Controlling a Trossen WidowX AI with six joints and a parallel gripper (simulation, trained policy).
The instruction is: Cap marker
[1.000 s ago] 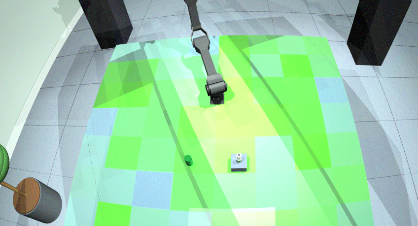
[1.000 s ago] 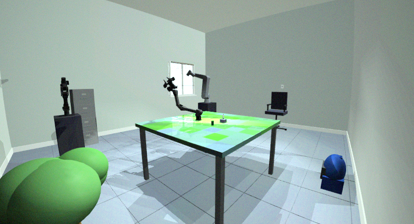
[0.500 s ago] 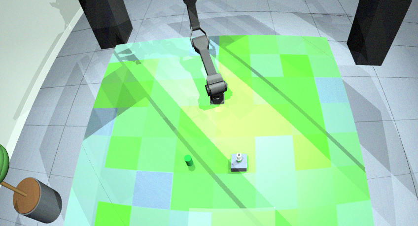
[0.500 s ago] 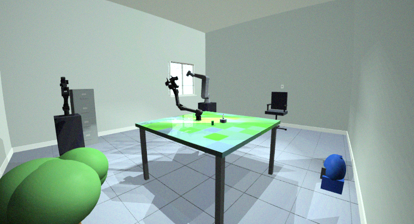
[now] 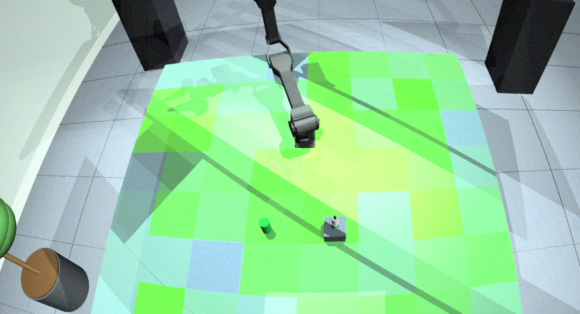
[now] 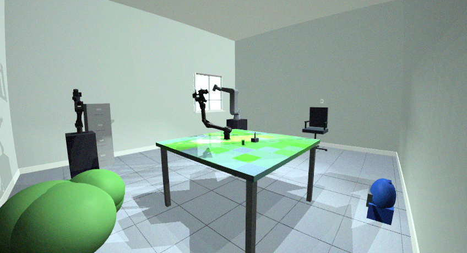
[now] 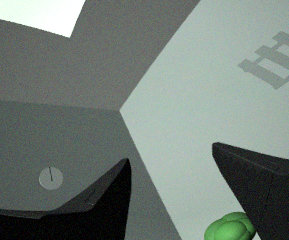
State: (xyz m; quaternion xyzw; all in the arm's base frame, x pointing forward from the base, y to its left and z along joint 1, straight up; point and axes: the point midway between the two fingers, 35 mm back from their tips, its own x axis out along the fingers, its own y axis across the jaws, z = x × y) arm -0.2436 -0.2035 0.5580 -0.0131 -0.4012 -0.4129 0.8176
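The green cap is 56 cm below my gripper tip, 55 cm ahead of it and 13 cm to the left of it. Also, from my gripper tip: grey holder block (56 cm below, 56 cm ahead, 32 cm to the left).
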